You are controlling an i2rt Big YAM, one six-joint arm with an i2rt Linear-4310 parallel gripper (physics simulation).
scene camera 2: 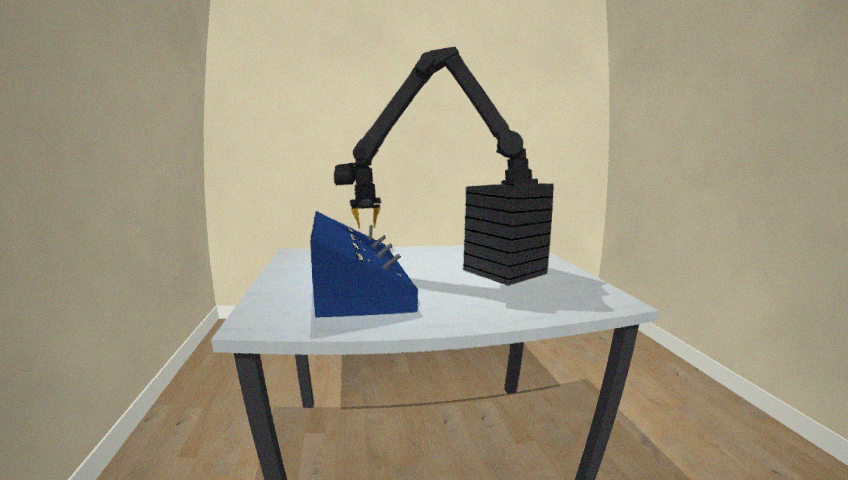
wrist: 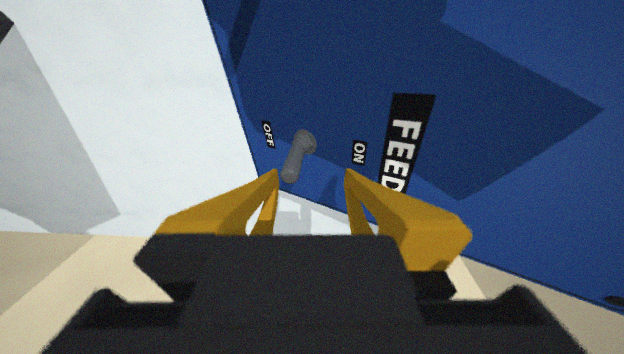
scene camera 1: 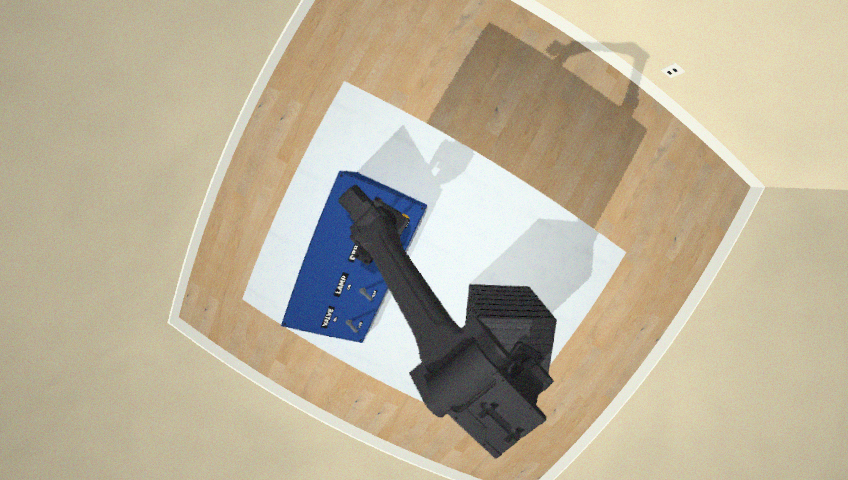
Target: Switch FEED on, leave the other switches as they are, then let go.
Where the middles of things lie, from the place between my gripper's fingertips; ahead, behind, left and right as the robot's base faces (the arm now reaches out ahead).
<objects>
The blue sloped switch panel (scene camera 1: 327, 295) is 50 mm ahead of my hand, 190 mm to the left of it and 50 mm below it.
</objects>
